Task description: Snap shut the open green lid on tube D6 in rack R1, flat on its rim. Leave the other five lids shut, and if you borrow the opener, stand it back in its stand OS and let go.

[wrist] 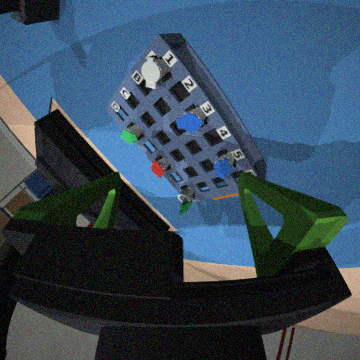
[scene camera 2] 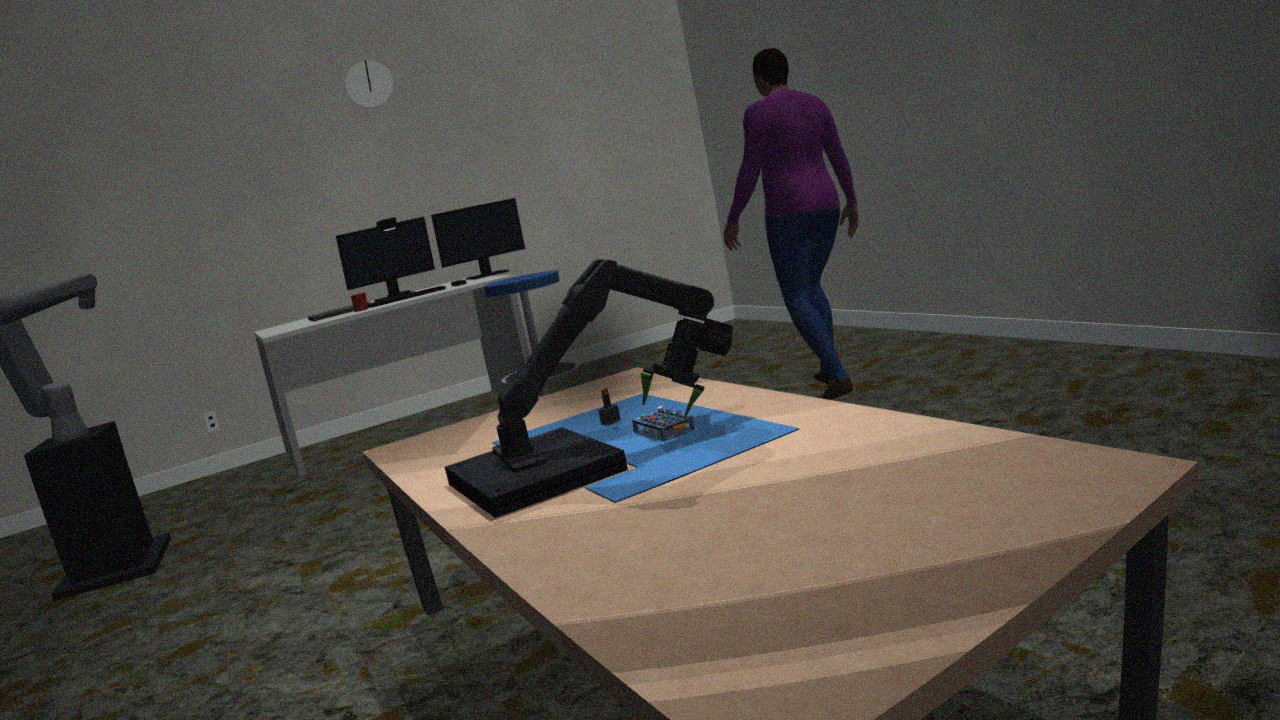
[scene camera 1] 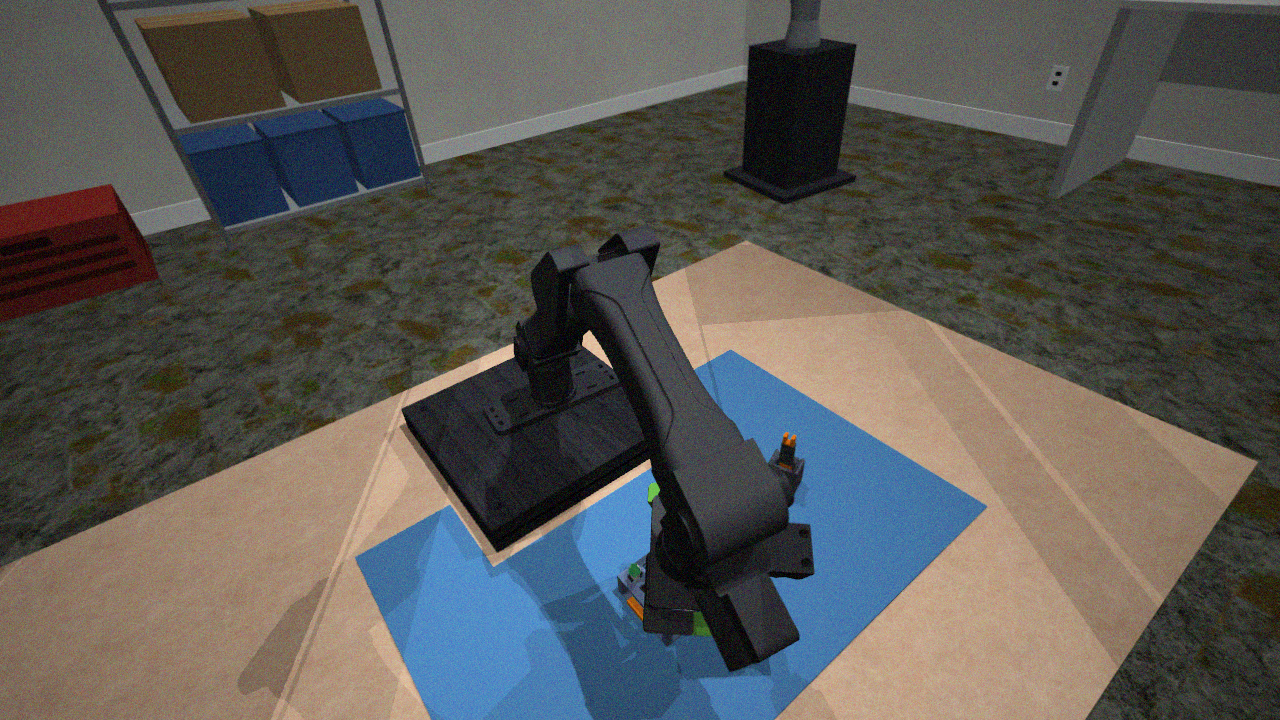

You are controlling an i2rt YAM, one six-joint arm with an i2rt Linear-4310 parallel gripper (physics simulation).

My gripper shows in the wrist view point(179, 177), in scene camera 2 and in scene camera 1. One and the same spot on a blue mat: point(scene camera 1: 547, 626) is point(wrist: 221, 226). The same spot on my gripper: point(scene camera 2: 647, 374) is point(scene camera 1: 648, 496).
